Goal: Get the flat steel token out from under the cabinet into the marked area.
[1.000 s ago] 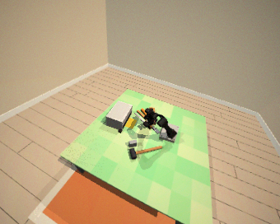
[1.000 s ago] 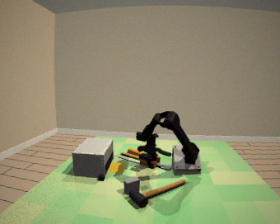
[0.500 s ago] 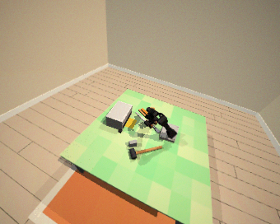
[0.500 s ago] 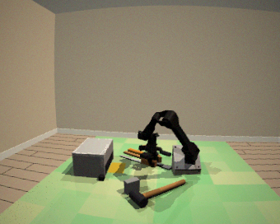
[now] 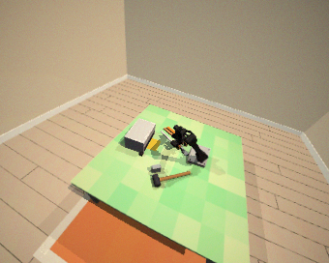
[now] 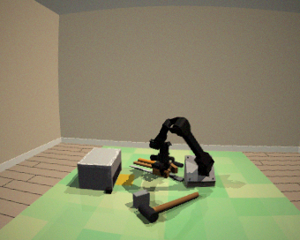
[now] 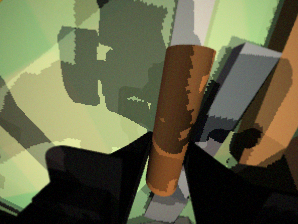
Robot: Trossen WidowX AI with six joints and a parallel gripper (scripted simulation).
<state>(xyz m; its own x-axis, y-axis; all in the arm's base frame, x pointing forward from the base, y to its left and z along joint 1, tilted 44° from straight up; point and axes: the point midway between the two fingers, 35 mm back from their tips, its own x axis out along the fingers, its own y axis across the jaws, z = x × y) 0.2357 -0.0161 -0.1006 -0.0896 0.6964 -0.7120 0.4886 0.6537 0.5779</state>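
My gripper tip is now 5 cm past the flat grey tool. The rest, counted from my gripper tip: small grey block: 9 cm ahead, 34 cm to the left, 2 cm above; steel token: 38 cm ahead, 7 cm to the left, 1 cm below.
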